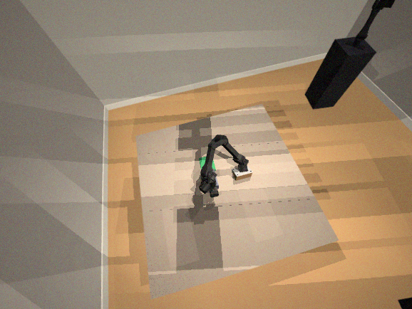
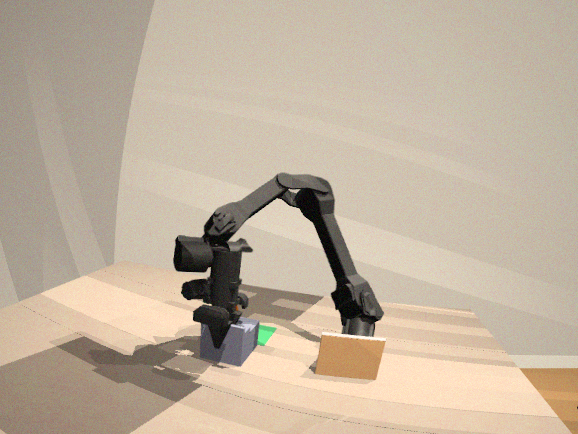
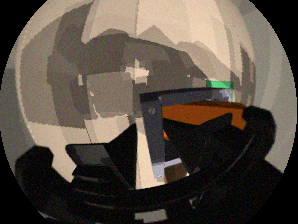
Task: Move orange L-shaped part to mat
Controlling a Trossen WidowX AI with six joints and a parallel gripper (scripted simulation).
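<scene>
Right now the orange L-shaped part is 60 mm to the right of my gripper tip and 10 mm above it. From my gripper tip the other things lie so: green mat 220 mm to the right, 50 mm below, 20 mm ahead.
</scene>
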